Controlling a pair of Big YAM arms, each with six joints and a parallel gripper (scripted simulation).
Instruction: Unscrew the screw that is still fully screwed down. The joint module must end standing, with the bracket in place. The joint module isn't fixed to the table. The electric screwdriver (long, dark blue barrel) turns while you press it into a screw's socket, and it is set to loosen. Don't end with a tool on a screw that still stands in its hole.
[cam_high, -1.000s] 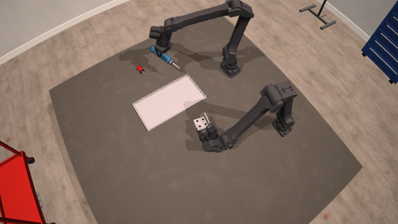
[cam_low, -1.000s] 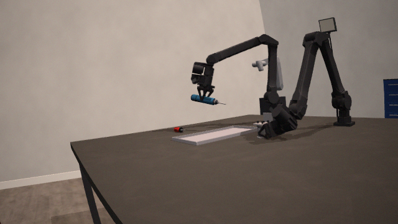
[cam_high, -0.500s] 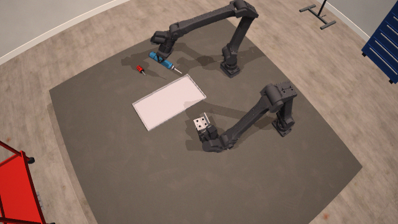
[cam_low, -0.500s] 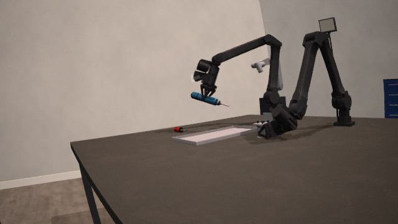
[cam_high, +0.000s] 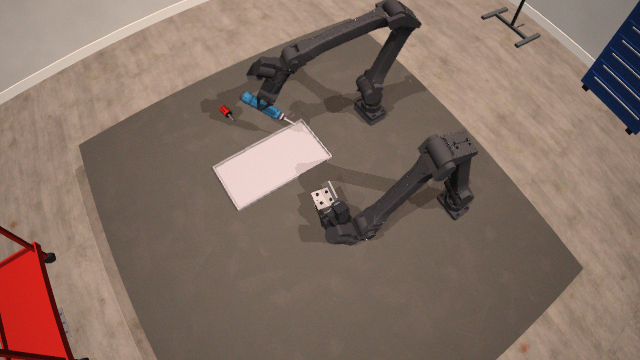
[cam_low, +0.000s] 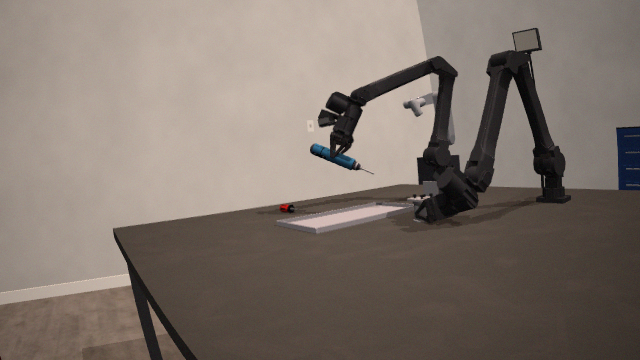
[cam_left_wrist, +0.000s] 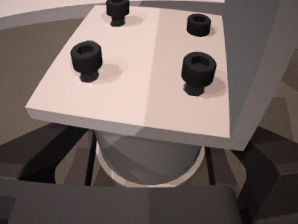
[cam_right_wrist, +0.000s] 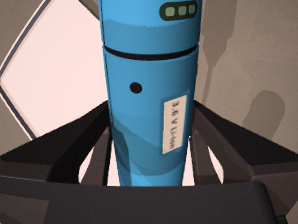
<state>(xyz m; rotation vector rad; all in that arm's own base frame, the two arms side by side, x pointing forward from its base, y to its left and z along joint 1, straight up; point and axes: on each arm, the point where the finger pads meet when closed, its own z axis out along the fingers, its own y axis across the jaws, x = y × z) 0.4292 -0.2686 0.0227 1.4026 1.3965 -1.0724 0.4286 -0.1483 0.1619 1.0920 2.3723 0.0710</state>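
My left hand is 5 cm below the white bracket plate. The rest, counted from my left hand: red tool (58 cm to the right, 9 cm ahead, 1 cm below); flat white tray (26 cm to the right, 6 cm ahead, 2 cm below).
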